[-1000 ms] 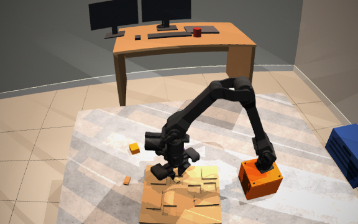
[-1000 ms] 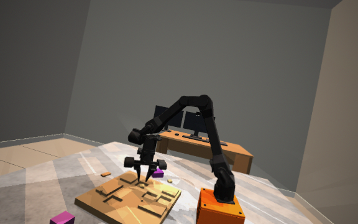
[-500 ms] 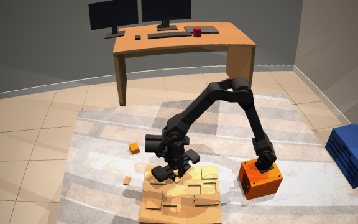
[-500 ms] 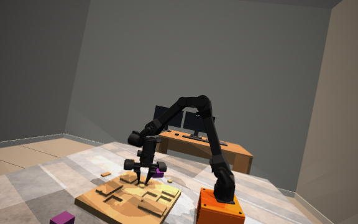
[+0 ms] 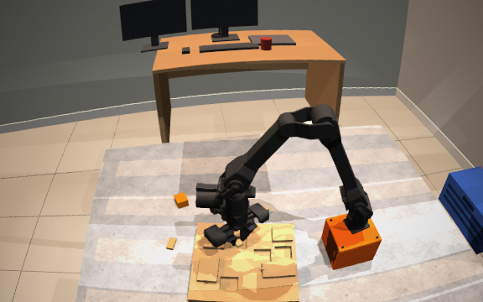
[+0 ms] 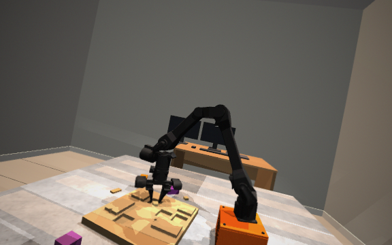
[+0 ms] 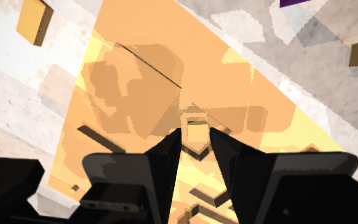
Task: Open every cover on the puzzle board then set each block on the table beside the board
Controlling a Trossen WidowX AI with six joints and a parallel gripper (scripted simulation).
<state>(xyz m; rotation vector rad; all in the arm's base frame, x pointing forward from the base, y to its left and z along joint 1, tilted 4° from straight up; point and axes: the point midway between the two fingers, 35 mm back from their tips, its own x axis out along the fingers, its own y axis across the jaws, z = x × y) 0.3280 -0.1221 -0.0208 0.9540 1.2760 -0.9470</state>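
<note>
My gripper tip is now 6 cm to the right of the tan puzzle board and 1 cm past it. From my gripper tip the other things lie so: flat brown piece: 19 cm ahead, 6 cm to the right, 1 cm below.
</note>
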